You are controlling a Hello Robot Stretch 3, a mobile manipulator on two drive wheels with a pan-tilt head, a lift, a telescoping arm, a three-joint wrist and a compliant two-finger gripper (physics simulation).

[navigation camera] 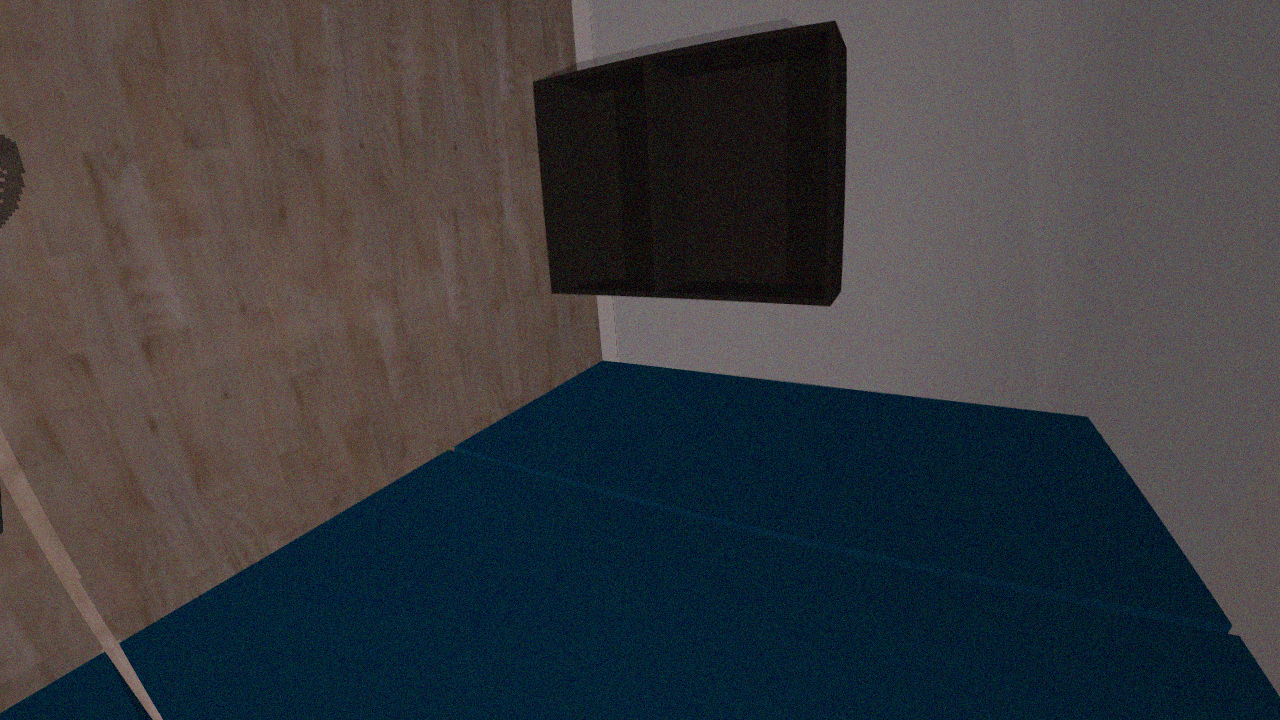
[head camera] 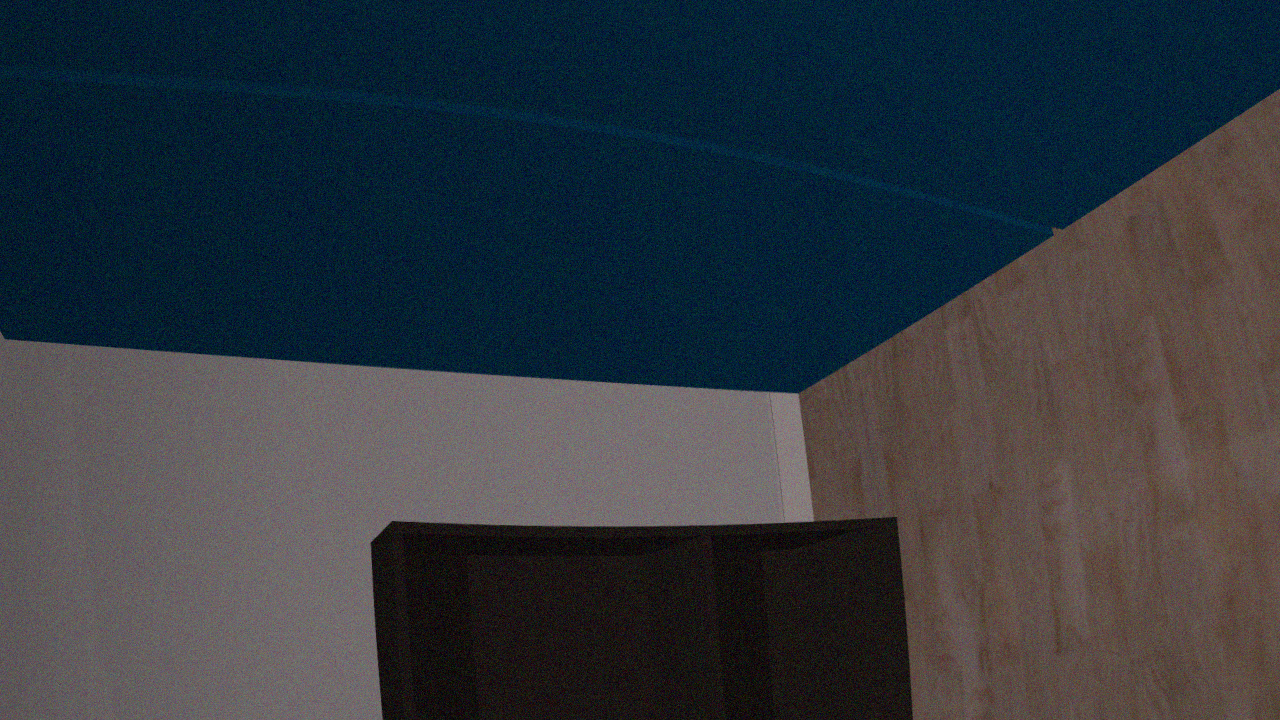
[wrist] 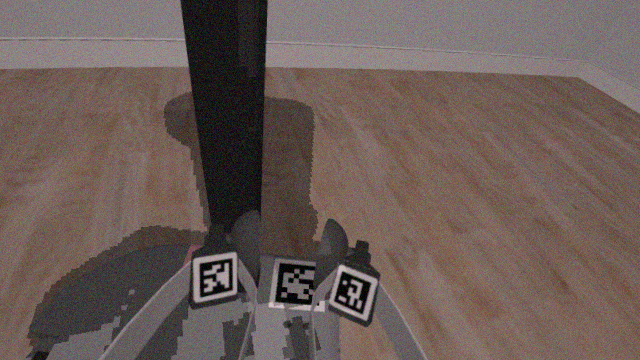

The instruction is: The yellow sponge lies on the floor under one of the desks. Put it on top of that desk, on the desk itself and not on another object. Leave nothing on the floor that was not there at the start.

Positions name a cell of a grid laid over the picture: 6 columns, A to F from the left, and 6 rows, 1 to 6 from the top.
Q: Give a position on a dark shelf unit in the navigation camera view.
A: D1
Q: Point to a dark shelf unit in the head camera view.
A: At D6
